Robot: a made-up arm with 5 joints. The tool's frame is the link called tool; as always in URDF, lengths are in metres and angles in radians.
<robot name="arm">
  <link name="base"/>
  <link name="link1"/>
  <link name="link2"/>
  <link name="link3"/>
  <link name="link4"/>
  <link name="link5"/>
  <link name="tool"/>
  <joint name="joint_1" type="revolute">
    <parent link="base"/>
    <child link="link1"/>
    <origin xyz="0 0 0.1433" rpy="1.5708 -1.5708 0"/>
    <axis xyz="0 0 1"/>
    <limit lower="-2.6" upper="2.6"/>
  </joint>
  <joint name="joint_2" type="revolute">
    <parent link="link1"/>
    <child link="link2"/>
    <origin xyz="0.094 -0.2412 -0.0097" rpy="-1.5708 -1.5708 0"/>
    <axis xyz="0 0 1"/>
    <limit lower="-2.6" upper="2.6"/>
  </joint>
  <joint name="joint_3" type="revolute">
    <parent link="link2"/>
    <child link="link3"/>
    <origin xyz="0.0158 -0.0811 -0.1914" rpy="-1.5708 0 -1.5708"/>
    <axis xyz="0 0 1"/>
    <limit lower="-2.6" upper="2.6"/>
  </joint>
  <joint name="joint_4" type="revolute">
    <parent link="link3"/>
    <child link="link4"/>
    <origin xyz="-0.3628 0.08 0.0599" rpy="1.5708 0 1.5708"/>
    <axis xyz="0 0 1"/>
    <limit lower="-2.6" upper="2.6"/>
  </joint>
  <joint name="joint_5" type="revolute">
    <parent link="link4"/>
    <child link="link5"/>
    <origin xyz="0.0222 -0.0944 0.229" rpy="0 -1.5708 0"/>
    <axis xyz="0 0 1"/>
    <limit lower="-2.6" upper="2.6"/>
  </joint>
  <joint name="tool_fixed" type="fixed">
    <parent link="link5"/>
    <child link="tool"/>
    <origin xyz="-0.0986 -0.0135 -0.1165" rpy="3.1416 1.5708 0"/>
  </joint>
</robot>
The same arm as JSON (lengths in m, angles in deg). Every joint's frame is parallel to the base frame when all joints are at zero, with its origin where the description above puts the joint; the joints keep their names.
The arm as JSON. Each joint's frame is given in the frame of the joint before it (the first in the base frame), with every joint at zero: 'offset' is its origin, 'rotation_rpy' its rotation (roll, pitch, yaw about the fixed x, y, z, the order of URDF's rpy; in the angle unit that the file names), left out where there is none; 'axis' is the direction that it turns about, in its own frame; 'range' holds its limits. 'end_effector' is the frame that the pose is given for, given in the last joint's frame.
{"length_unit": "m", "angle_unit": "deg", "chain": [
  {"id": "joint_1", "offset": [0.0, 0.0, 0.1433], "axis": "-y", "range": [-148.97, 148.97]},
  {"id": "joint_2", "offset": [0.2412, 0.0097, 0.094], "axis": "-x", "range": [-148.97, 148.97]},
  {"id": "joint_3", "offset": [0.1914, -0.0158, -0.0811], "axis": "-y", "range": [-148.97, 148.97]},
  {"id": "joint_4", "offset": [0.08, -0.0599, 0.3628], "axis": "-z", "range": [-148.97, 148.97]},
  {"id": "joint_5", "offset": [0.0222, 0.0944, -0.229], "axis": "-x", "range": [-148.97, 148.97]}
], "end_effector": {"offset": [0.1165, 0.0135, 0.0986], "rotation_rpy": [0.0, 0.0, 0.0]}}

